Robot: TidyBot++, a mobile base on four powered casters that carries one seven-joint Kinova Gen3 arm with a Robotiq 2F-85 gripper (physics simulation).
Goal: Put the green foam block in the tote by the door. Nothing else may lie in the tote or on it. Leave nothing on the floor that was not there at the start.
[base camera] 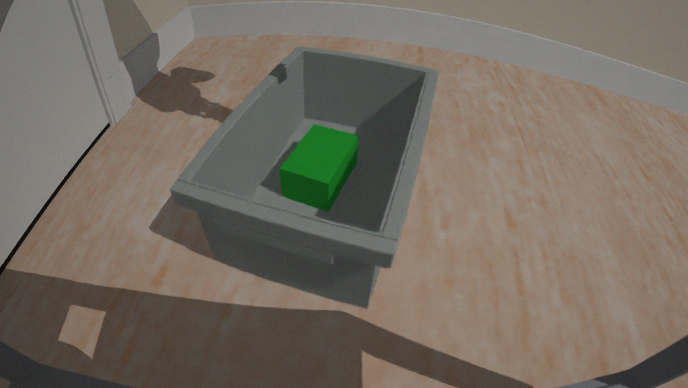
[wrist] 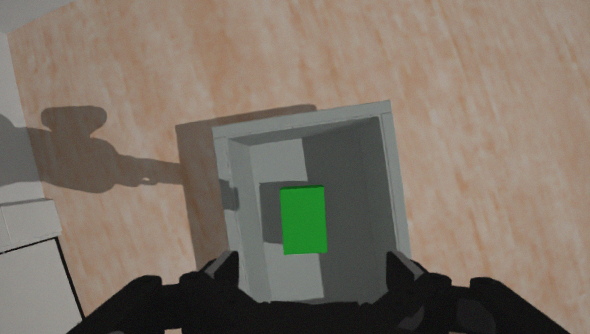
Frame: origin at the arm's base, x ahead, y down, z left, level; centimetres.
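Seen in the pictures: gripper, fingertip midpoint: [wrist: 311,268].
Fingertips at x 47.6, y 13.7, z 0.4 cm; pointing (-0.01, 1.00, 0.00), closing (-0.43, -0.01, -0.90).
Note:
Pixels of each thing's top centre, then the offset from my fingertips to it. "*": a spot on its surface instead. Level surfaces: height alone.
- green foam block at its top centre: [base camera: 320,151] [wrist: 303,221] dy +21.2, dx -1.3, dz +1.3 cm
- tote at its top centre: [base camera: 328,111] [wrist: 319,248] dy +14.0, dx -3.4, dz +0.4 cm
- white door at a spot on its surface: [base camera: 40,120] * dy +14.2, dx -0.7, dz +43.8 cm
- floor at its surface level: dy +25.9 cm
The green foam block [base camera: 320,160] [wrist: 304,220] lies inside the grey tote, on its floor, apart from the side walls. The tote [base camera: 295,222] [wrist: 397,175] stands upright on the wooden floor beside the door, and no other object shows in it or on its rim. My gripper [wrist: 311,268] is open, with its fingers wide apart and nothing between them. It hangs above the tote, and the block is well below the fingertips. The gripper does not show in the base camera view. The near end of the tote is hidden behind the gripper in the wrist view.
The white door [base camera: 40,120] [wrist: 35,290] is to the left of the tote. A white baseboard [base camera: 350,27] runs along the wall behind it. Shadows of the arm and the base fall on the floor [base camera: 525,200] [wrist: 475,125]. Dark parts of the base show at the bottom corners of the base camera view.

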